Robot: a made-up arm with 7 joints.
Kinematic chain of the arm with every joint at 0, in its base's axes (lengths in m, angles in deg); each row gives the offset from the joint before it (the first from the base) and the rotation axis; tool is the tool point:
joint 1: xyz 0 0.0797 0 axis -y
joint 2: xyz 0 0.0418 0 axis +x
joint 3: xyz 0 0 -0.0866 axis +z
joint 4: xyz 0 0 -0.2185 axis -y
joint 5: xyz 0 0 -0.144 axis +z
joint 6: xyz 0 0 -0.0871 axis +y
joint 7: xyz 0 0 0 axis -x
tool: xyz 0 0 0
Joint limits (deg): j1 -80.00..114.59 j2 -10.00..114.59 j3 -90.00..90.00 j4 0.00..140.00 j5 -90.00..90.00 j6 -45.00..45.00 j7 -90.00..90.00
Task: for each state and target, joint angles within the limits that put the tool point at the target. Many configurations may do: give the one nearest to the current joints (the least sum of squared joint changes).
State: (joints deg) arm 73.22 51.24 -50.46 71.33 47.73 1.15 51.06
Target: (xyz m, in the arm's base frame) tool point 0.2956 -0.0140 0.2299
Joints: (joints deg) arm 105.40 7.65 -51.56 85.08 47.73 1.15 51.06
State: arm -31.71 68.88 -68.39 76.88 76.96 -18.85 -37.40
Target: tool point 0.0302 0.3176 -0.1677
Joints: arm -23.08 97.57 -60.75 124.07 76.96 -18.85 -37.40
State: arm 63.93 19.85 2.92 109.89 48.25 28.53 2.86
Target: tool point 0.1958 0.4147 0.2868
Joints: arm 109.23 41.56 9.39 64.79 48.25 28.53 2.86
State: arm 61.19 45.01 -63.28 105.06 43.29 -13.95 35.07
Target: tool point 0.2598 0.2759 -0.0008
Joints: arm 63.65 73.36 -57.40 113.03 43.29 -13.95 35.07
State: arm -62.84 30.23 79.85 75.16 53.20 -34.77 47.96
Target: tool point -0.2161 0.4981 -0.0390
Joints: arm -79.77 29.48 90.00 72.01 53.20 -34.77 47.96
